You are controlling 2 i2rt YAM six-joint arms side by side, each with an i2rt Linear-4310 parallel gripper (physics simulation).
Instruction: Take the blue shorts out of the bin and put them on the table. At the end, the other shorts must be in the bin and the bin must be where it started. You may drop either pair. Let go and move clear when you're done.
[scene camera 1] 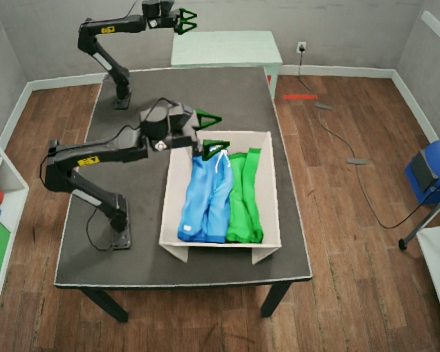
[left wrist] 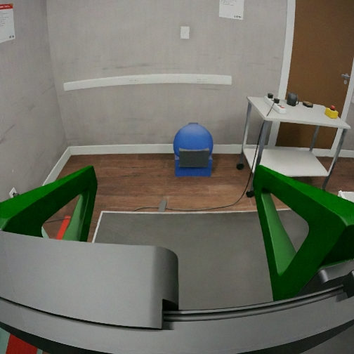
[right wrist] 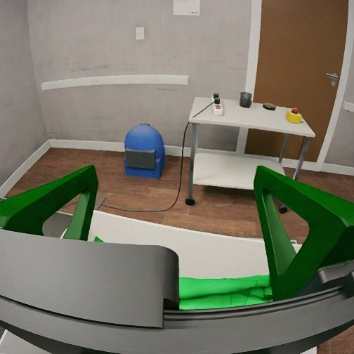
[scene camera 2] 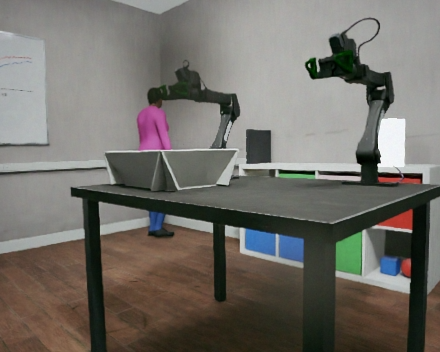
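The blue shorts [scene camera 1: 206, 200] lie in the left part of the white bin [scene camera 1: 270, 190] [scene camera 2: 200, 167], with a white drawstring at their upper end. The green shorts [scene camera 1: 244, 200] [right wrist: 225, 291] lie beside them in the right part of the bin. The bin stands on the table [scene camera 1: 115, 200] [scene camera 2: 280, 200]. My right gripper [scene camera 1: 224, 131] [right wrist: 175, 173] is open and empty, high above the upper end of the bin, and partly covers the blue shorts' upper end in scene camera 1. My left gripper [scene camera 1: 195, 21] [scene camera 2: 327, 62] [left wrist: 174, 173] is open and empty, raised high toward the table's far end, away from the bin.
A pale green side table [scene camera 1: 225, 47] stands beyond the table's far edge. A white trolley [left wrist: 300, 112] [right wrist: 250, 117] and a blue backpack-like object [left wrist: 194, 150] [right wrist: 145, 150] stand on the floor past the table. A person in pink [scene camera 2: 152, 127] stands behind the bin in scene camera 2.
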